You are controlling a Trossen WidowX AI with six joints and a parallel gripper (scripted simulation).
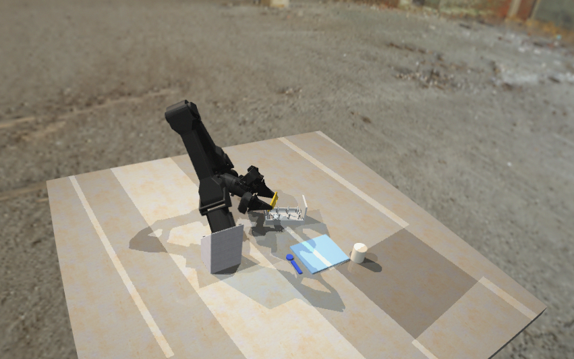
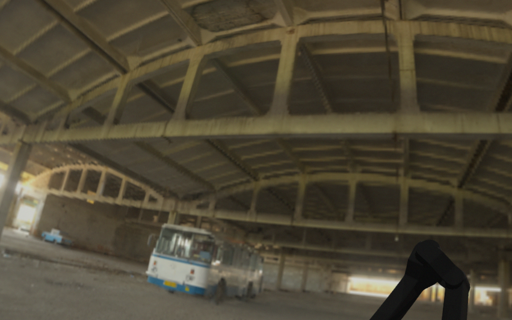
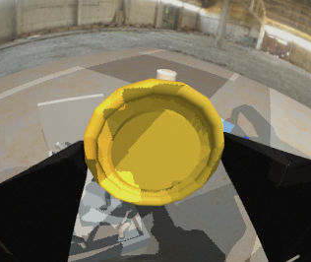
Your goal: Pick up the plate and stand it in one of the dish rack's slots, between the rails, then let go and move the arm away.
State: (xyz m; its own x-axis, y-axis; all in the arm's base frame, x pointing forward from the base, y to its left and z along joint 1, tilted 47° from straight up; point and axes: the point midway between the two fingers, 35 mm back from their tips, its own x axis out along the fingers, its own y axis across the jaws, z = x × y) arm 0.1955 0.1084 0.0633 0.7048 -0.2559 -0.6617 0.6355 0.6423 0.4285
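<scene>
Right now my gripper tip is 6 cm short of the dish rack, 2 cm to the right of it and 8 cm above it. The rest, counted from my gripper tip: light blue mat 8 cm ahead, 18 cm to the right, 10 cm below; blue spoon 2 cm behind, 19 cm to the right, 10 cm below; yellow plate right at my gripper tip.
</scene>
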